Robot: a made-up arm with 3 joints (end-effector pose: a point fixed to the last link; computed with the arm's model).
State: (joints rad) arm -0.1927 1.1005 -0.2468
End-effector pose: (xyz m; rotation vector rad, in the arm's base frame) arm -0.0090 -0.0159 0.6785 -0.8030 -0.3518 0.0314
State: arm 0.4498 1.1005 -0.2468
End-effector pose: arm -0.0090 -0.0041 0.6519 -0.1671 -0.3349 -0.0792
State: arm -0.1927 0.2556 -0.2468
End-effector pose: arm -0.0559 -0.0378 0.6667 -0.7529 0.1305 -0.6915
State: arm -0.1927 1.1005 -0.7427
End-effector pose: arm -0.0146 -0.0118 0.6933 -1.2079 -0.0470 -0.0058
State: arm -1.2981 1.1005 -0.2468
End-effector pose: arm -0.0090 0.0054 0.7220 -1.8951 -0.3221 0.2406
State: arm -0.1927 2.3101 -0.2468
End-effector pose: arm -0.0031 0.0560 0.6923 -0.7003 -0.9914 1.0992
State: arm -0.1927 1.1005 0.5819
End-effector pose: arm 0.0066 -0.0072 0.6586 -0.0876 -0.8030 0.0874
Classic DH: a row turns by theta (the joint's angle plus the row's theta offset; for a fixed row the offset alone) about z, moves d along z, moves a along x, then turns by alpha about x. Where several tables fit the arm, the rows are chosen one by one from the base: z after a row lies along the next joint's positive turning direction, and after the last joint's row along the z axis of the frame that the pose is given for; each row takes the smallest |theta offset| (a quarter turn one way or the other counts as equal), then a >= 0, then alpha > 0; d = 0 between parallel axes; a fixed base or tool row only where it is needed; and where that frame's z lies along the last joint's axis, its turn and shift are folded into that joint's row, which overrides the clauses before.
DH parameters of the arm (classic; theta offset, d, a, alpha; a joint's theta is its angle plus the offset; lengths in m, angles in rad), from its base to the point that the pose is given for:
base (fixed): 1.5708 0.683 0.03 1.5708
joint 1: 0.3685 -0.0591 -0.005 -1.7368
joint 2: -1.5071 -0.0303 0.0153 1.2075
joint 3: -0.4922 0.0606 -0.0258 -1.8735
tool (fixed): -0.9834 -0.022 0 0

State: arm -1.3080 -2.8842 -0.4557
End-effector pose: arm -0.0622 0.0646 0.6377 -0.9851 -0.3626 2.7402
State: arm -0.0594 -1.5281 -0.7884
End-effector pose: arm -0.1172 0.0307 0.6848 -0.0176 1.9256 -1.6519
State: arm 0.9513 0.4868 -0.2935
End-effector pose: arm -0.0418 0.0138 0.6182 0.3154 0.2885 -0.3875
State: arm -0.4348 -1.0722 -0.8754
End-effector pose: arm -0.1129 0.0047 0.6891 -0.5173 1.4468 -1.6566
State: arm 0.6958 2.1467 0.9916
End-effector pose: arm 0.0035 0.0720 0.7068 1.3106 -1.4443 0.6935
